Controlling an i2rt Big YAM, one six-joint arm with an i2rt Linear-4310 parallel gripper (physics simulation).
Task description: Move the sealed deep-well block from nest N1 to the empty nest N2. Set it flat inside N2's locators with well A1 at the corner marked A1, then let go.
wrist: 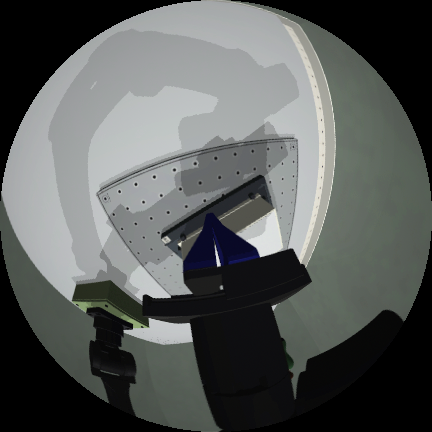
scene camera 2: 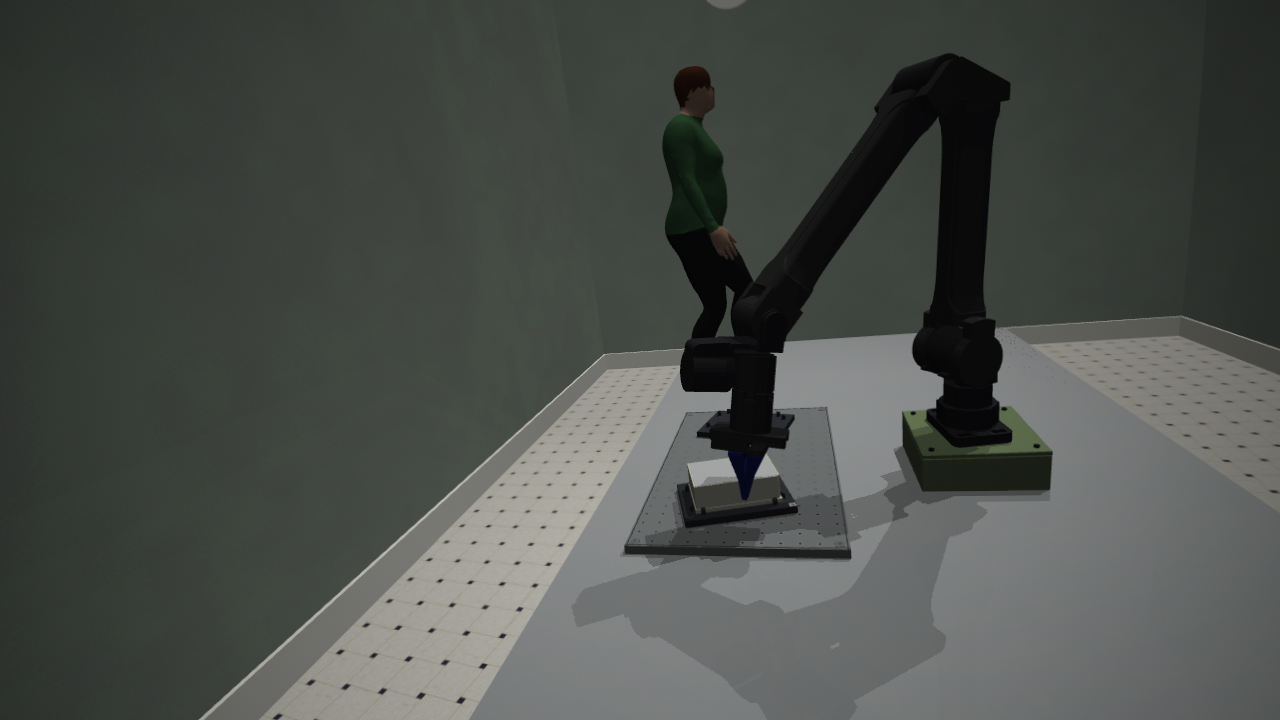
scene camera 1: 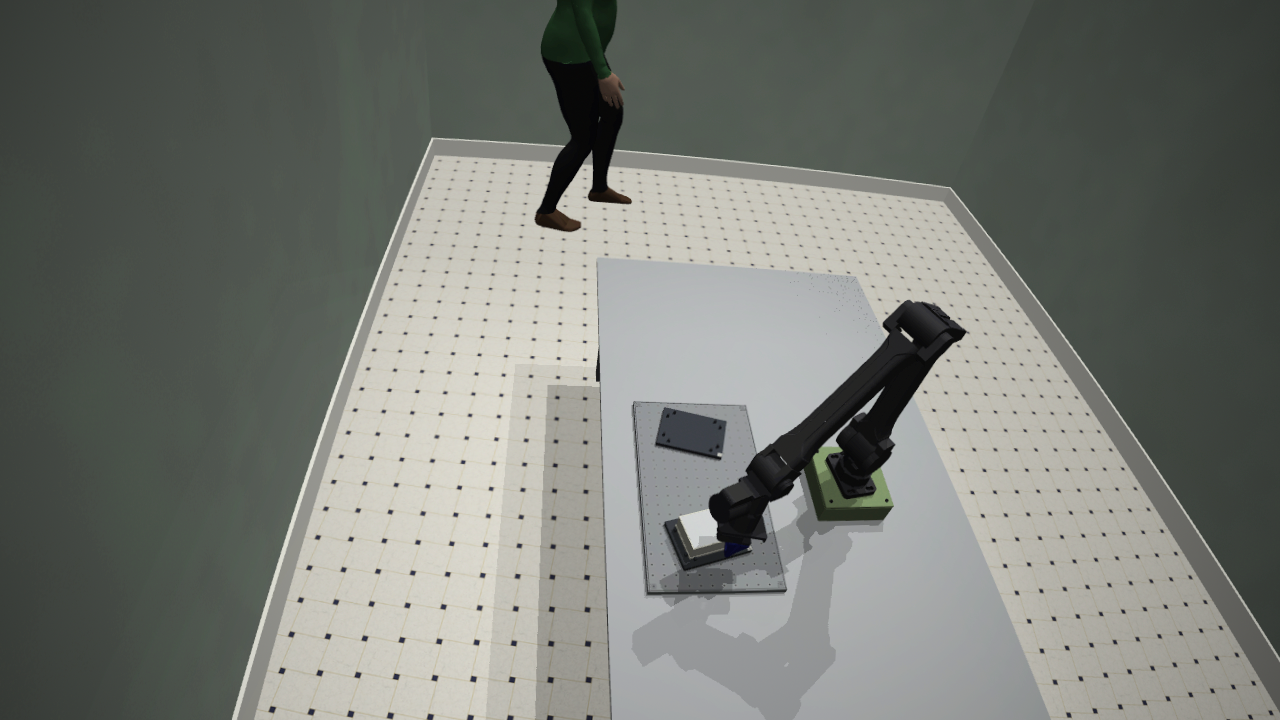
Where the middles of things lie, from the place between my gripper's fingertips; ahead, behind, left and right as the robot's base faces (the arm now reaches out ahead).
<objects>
The white block (scene camera 1: 697, 531) is 60 mm to the right of my hand and 10 mm ahead of it. The rest, counted from my hand: grey perforated plate (scene camera 1: 674, 483): 200 mm to the right, 40 mm below, 20 mm behind.
</objects>
